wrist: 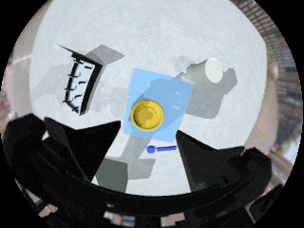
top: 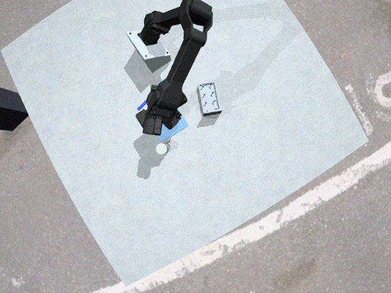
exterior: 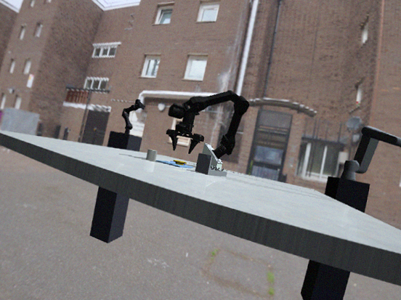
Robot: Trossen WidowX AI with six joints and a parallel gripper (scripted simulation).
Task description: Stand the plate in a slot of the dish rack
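The plate is 5 cm below my gripper tip. The rest, counted from my gripper tip: blue utensil: 10 cm behind, 6 cm below, 4 cm to the right; then white cup: 10 cm to the right, 10 cm ahead, 4 cm below; then mat: 6 cm below, 1 cm to the right, 1 cm ahead.
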